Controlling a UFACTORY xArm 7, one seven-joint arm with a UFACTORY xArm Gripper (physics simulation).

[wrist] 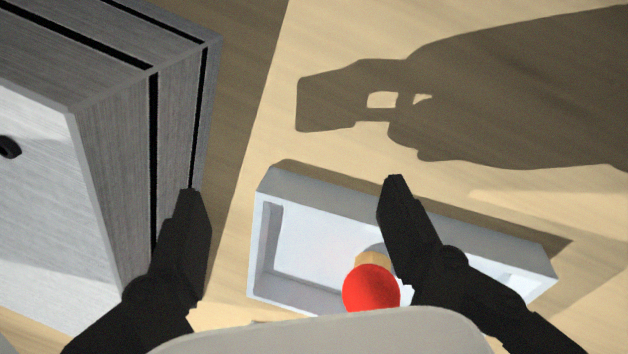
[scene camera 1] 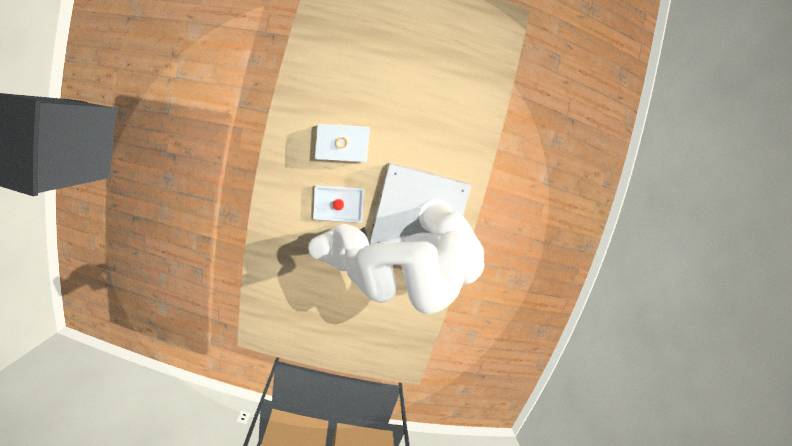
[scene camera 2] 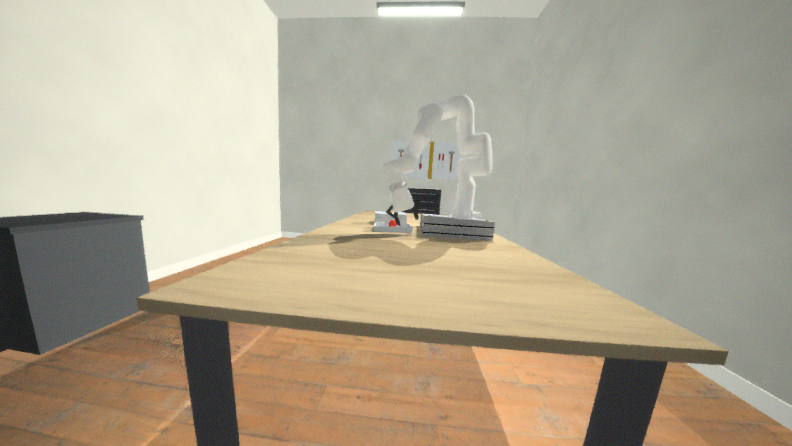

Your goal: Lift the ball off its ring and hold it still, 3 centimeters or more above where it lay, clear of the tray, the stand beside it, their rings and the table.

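Places are measured from the arm's base along level axes (x ahead, y left, z up), in millimetres.
Pixels of known places: gripper, fingertip midpoint: (wrist: pixel 295 201) (scene camera 2: pixel 408 222); arm's base at its link origin: (scene camera 1: pixel 435 215) (scene camera 2: pixel 462 217).
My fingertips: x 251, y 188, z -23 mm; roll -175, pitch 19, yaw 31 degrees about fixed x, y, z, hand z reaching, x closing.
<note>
For each thing: its top centre in the pictures, then the offset to it from my fingertips. Level surfaces: height alone.
- red ball at its top centre: (wrist: pixel 368 321) (scene camera 1: pixel 337 205) (scene camera 2: pixel 392 219) 3 mm down, 94 mm ahead, 64 mm right
- pale tray at its top centre: (wrist: pixel 370 290) (scene camera 1: pixel 338 204) (scene camera 2: pixel 392 224) 27 mm down, 94 mm ahead, 64 mm right
- wooden table at its surface level: 55 mm down
The red ball (scene camera 1: pixel 338 204) (scene camera 2: pixel 392 223) (wrist: pixel 371 289) rests on its tan ring (wrist: pixel 372 259) inside the pale tray (scene camera 1: pixel 362 206) (scene camera 2: pixel 382 228) (wrist: pixel 320 190). The white stand (scene camera 1: pixel 326 152) (scene camera 2: pixel 381 215) is beside the tray, with a tan ring (scene camera 1: pixel 336 143) on top. My gripper (scene camera 2: pixel 406 219) (wrist: pixel 295 201) is open and empty, tilted, low near the tray. In the wrist view the ball is left of the base of the right finger, partly cut off below by the gripper's body. In scene camera 1 the arm hides most of the gripper.
The grey slotted base block (scene camera 1: pixel 410 185) (scene camera 2: pixel 457 228) (wrist: pixel 45 200) under the arm stands close to the tray; in the wrist view the left finger overlaps its side. The wooden table (scene camera 1: pixel 387 83) (scene camera 2: pixel 387 288) carries everything. A dark cabinet (scene camera 1: pixel 74 146) (scene camera 2: pixel 83 271) stands off the table.
</note>
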